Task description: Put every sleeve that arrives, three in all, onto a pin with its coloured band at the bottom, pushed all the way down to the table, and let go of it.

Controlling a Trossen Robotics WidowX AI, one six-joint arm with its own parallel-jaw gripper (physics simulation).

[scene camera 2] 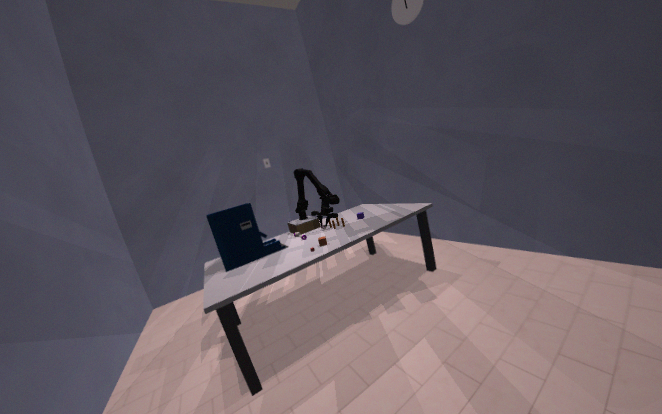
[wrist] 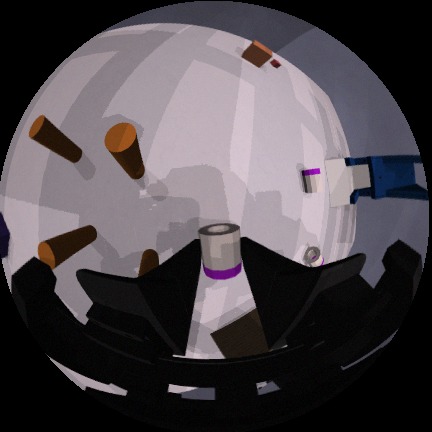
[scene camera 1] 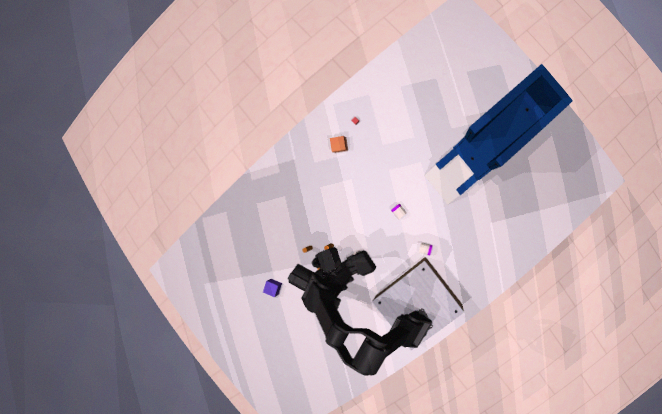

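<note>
My gripper (wrist: 220, 243) is shut on a pale sleeve (wrist: 220, 250) and holds it above the table; its plain open end is uppermost in the wrist view, its purple band below. The sleeve looks tilted; its exact angle is unclear. Several orange-brown pins (wrist: 131, 157) (scene camera 1: 307, 249) (scene camera 2: 343, 222) stand upright, left of the held sleeve in the wrist view; no sleeve shows on those visible. The arm partly hides them in scene camera 1. A second sleeve (scene camera 1: 399, 212) (scene camera 2: 303, 237) (wrist: 312, 182) and a third sleeve (scene camera 1: 425, 248) (wrist: 313, 256) lie on their sides on the table.
A blue chute (scene camera 1: 505, 132) (scene camera 2: 235, 237) (wrist: 392, 177) stands at one end, with a pale plate (scene camera 1: 445, 186) at its mouth. A brown-sided plinth (scene camera 1: 445, 285) (wrist: 242, 335) is near the arm. An orange cube (scene camera 1: 338, 144), a small red cube (scene camera 1: 355, 120) and a purple cube (scene camera 1: 272, 288) lie about.
</note>
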